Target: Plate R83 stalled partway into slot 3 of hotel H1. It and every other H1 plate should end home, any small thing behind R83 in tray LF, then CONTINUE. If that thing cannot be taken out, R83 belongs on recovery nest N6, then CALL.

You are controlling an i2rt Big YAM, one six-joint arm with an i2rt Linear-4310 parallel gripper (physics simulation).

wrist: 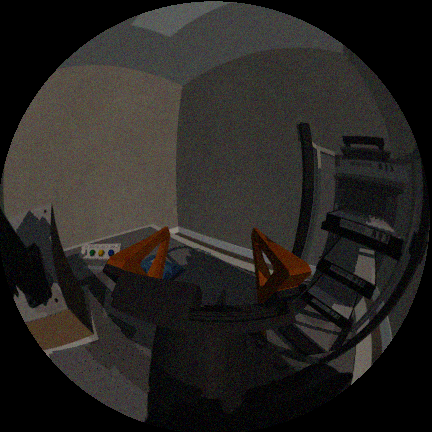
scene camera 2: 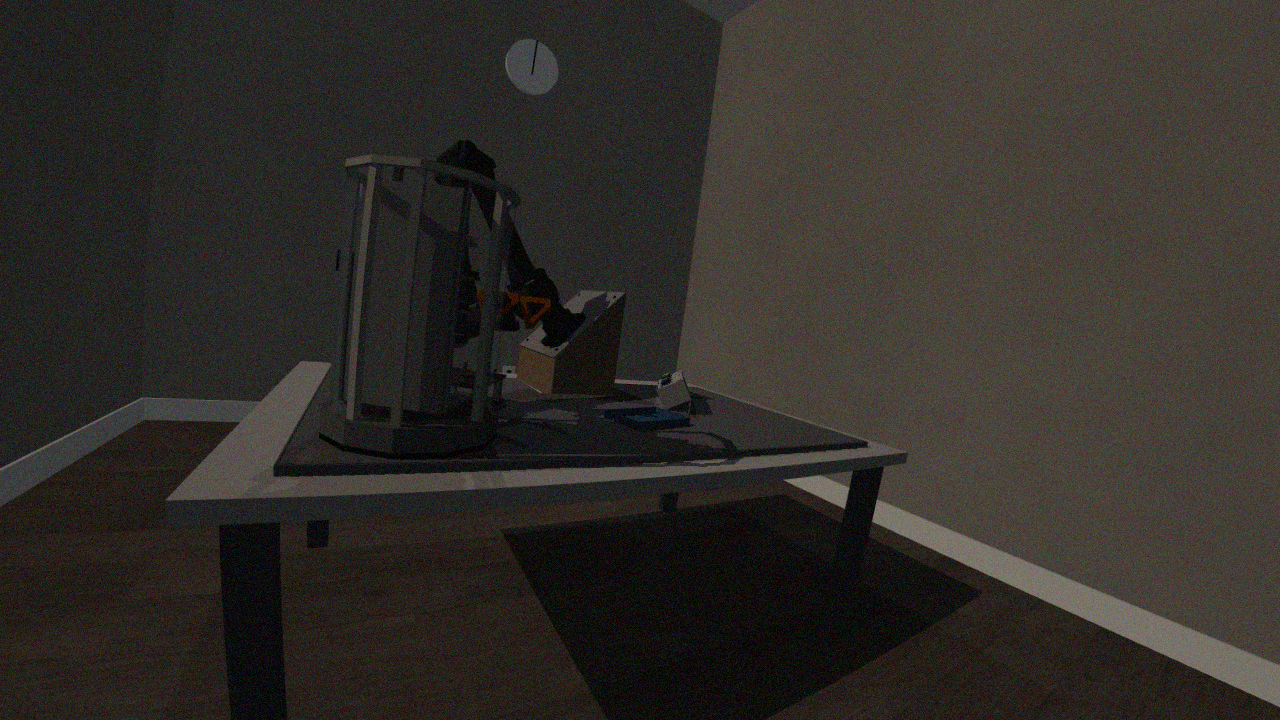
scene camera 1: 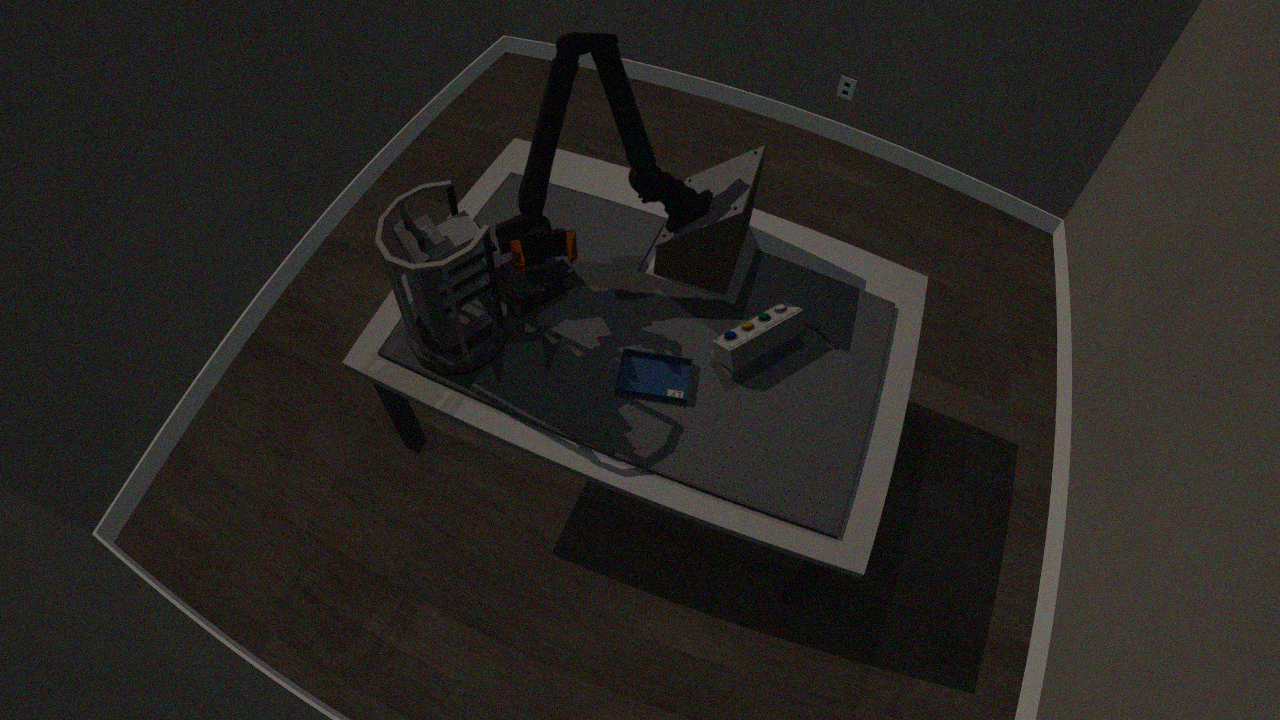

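Pixels of known places: gripper, fingertip midpoint: [wrist: 209,231] [scene camera 2: 536,300] [scene camera 1: 547,264]; arm's base at its link origin: [scene camera 2: 565,331] [scene camera 1: 691,212].
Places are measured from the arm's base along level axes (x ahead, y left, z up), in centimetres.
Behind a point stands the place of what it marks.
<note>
My gripper [scene camera 1: 544,247] @(x 30.2, y -25.0, z 7.1 cm) [scene camera 2: 512,306] @(x 30.2, y -25.0, z 7.1 cm) [wrist: 209,231] @(x 30.2, y -25.0, z 7.1 cm) has orange fingers, stands open and empty, and hangs above the mat beside the round cage-like rack [scene camera 1: 409,308] @(x 47.8, y -49.9, z 6.7 cm) [scene camera 2: 360,295] @(x 44.1, y -56.0, z 4.7 cm) [wrist: 306,190] @(x 34.9, y -35.2, z 12.1 cm). Inside the rack, the wrist view shows several dark-edged plates at the right: an upper plate [wrist: 364,235] @(x 27.9, y -39.6, z 9.7 cm), a middle plate [wrist: 347,277] @(x 29.8, y -41.4, z 4.6 cm) and a lower plate [wrist: 327,309] @(x 29.7, y -41.5, z -0.5 cm). A grey unit [wrist: 370,165] with a handle stands above them. Labels are too dark to read, so R83, slot 3 and any small thing cannot be told. The blue tray LF [scene camera 1: 648,376] @(x 37.4, y -0.8, z -15.0 cm) [scene camera 2: 657,418] @(x 36.1, y 4.4, z -14.9 cm) [wrist: 169,268] @(x 40.9, y -2.3, z -14.9 cm) lies on the mat.
A white button box [scene camera 1: 760,338] @(x 25.9, y 21.4, z -7.7 cm) [scene camera 2: 673,392] @(x 30.5, y 13.8, z -10.3 cm) [wrist: 101,252] @(x 23.1, y 17.4, z -8.5 cm) with coloured buttons stands beyond the tray. A sloped wooden box [scene camera 1: 702,259] @(x 8.6, y 4.9, z -6.1 cm) [scene camera 2: 586,362] @(x 8.3, y 2.6, z -7.0 cm) [wrist: 57,327] stands behind, with a dark arm-like shape over its face. The rack's posts and top ring are close to the gripper's side.
</note>
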